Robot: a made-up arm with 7 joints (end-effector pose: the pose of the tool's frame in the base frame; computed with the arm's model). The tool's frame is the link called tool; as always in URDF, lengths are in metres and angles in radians.
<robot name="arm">
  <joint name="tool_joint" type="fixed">
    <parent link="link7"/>
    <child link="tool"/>
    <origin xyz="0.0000 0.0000 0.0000"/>
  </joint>
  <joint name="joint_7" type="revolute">
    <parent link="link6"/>
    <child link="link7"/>
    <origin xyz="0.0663 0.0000 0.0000" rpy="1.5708 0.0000 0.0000"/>
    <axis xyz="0 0 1"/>
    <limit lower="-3.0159" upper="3.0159" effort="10" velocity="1.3"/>
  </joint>
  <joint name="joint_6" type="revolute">
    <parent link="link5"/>
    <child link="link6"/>
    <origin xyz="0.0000 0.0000 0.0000" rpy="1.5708 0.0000 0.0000"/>
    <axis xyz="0 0 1"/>
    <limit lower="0.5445" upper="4.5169" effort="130" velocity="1.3"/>
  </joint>
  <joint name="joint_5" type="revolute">
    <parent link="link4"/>
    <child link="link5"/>
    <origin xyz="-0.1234 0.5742 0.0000" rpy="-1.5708 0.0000 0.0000"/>
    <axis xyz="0 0 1"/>
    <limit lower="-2.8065" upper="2.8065" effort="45" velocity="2.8"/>
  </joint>
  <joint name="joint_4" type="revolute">
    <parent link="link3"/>
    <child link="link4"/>
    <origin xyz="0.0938 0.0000 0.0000" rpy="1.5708 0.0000 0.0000"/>
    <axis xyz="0 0 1"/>
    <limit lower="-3.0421" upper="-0.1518" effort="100" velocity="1.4"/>
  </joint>
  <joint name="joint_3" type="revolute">
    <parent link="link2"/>
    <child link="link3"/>
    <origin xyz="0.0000 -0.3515 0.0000" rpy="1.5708 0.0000 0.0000"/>
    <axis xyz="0 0 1"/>
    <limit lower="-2.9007" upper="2.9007" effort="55" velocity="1.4"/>
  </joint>
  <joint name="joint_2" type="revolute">
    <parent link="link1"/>
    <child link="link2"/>
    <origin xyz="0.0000 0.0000 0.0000" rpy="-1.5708 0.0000 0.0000"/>
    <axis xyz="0 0 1"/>
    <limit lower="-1.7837" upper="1.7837" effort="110" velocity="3.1"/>
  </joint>
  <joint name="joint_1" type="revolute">
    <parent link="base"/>
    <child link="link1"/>
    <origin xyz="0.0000 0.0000 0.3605"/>
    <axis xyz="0 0 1"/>
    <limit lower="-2.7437" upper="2.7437" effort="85" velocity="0.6"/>
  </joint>
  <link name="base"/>
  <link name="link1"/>
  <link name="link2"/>
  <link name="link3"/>
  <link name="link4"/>
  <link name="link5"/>
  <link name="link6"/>
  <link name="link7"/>
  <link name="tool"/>
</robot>
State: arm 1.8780 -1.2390 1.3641 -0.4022 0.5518 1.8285 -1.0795
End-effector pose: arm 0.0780 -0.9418 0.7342 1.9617 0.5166 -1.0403
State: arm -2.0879 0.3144 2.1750 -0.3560 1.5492 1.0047 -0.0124
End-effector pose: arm 0.0406 -0.2181 1.3410 -2.6490 -1.2243 1.2413
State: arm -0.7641 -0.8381 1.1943 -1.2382 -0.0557 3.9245 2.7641
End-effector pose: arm 0.0726 0.6230 0.9634 -0.7739 -0.2488 -0.0685
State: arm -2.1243 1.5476 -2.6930 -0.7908 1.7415 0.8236 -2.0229
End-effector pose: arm -0.6572 -0.6208 0.7621 -2.9929 0.5624 -1.0212
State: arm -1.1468 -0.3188 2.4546 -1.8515 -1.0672 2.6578 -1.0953
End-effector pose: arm 0.1065 0.7731 0.4895 2.5579 0.8547 3.0744
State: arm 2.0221 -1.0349 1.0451 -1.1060 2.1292 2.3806 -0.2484
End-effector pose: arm -0.2583 -0.6182 1.0175 -1.3153 -1.1372 2.5624
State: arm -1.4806 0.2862 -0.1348 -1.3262 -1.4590 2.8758 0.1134
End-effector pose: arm 0.0486 -0.7872 0.7763 1.6288 -0.1741 -0.3162
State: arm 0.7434 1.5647 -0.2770 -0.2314 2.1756 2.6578 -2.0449
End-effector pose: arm 0.7663 0.5876 0.2402 2.0422 -1.4678 2.2383
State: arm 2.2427 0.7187 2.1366 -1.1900 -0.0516 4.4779 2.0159
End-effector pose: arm -0.4849 -0.0886 1.0470 0.7223 0.2835 -2.9944
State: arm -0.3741 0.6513 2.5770 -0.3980 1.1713 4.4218 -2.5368
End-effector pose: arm 0.4314 -0.0551 1.1367 -1.7070 -0.9367 -1.1620
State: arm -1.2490 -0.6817 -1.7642 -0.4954 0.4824 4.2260 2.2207
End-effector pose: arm -0.3773 0.5006 1.0075 1.1225 0.3207 2.6830
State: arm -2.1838 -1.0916 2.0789 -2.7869 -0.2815 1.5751 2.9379
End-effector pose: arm 0.2594 -0.2875 0.0788 -0.8825 -0.7882 1.1857
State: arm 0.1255 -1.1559 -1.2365 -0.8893 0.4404 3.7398 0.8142
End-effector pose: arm -0.6558 -0.4730 0.7931 -0.7047 1.2251 2.9386
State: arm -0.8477 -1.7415 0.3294 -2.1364 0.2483 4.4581 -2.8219
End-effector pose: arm -0.0493 0.3429 0.8873 -0.6130 -0.6896 -0.0203
